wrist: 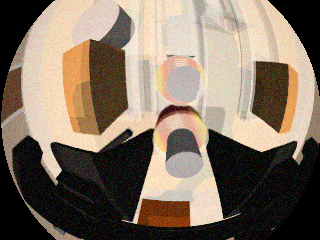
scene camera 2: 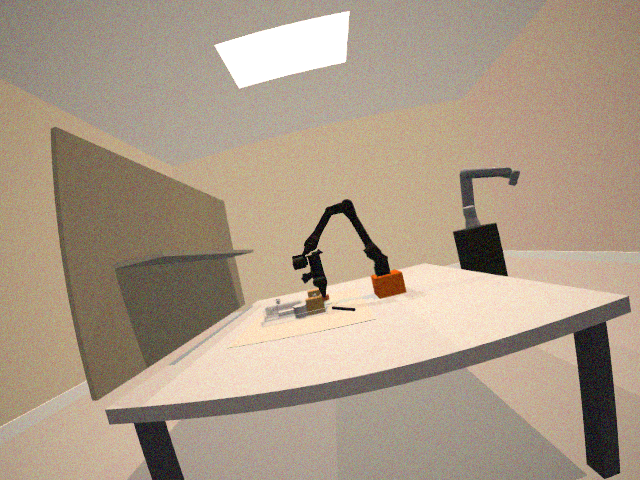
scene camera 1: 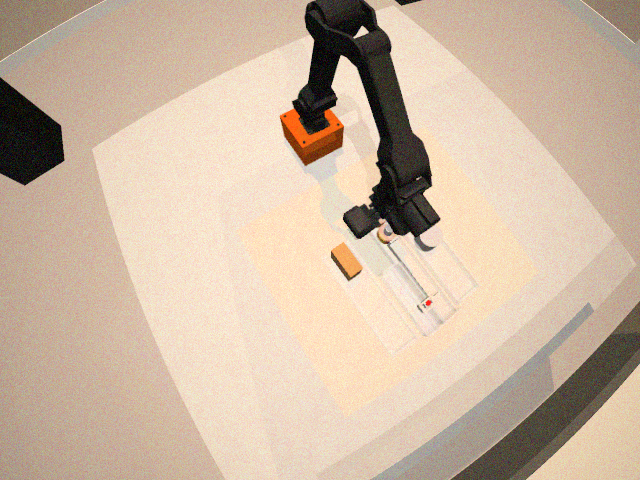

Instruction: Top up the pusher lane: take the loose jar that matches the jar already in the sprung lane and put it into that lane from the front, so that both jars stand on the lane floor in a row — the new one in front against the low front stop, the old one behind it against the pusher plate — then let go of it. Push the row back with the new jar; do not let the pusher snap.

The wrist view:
gripper: 180,134
jar: 180,136
brown box: 276,85
brown box: 95,92
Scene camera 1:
gripper: 377,216
sprung lane: 403,287
